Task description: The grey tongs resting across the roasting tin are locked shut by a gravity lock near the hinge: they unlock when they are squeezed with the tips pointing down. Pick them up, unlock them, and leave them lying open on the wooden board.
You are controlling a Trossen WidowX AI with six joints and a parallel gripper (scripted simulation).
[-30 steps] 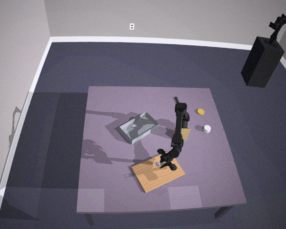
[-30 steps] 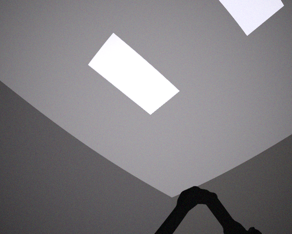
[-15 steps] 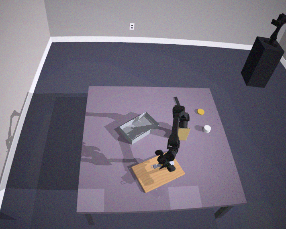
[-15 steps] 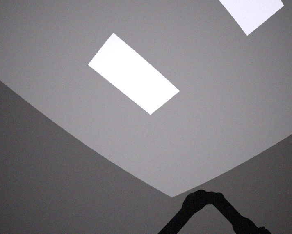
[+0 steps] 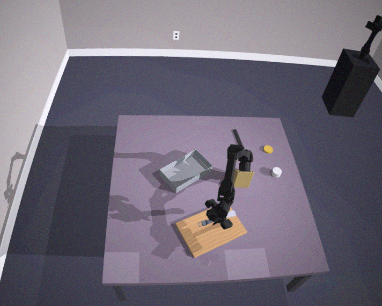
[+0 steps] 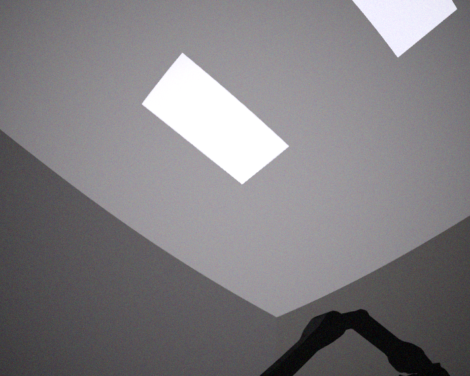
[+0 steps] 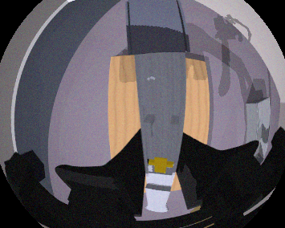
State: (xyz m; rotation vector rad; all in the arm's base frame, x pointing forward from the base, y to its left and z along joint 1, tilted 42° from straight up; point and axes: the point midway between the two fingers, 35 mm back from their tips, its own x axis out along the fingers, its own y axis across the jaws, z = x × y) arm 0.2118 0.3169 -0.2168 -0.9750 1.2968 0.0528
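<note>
Right now my gripper tip is 20 mm past the yellow lock piece, 10 mm to the left of it and 30 mm below it. Also, from my gripper tip: white cylinder 490 mm behind, 480 mm to the right, 130 mm below; then grey roasting tin 140 mm ahead, 450 mm to the right, 120 mm below; then wooden board 20 mm behind, 40 mm to the right, 140 mm below.
</note>
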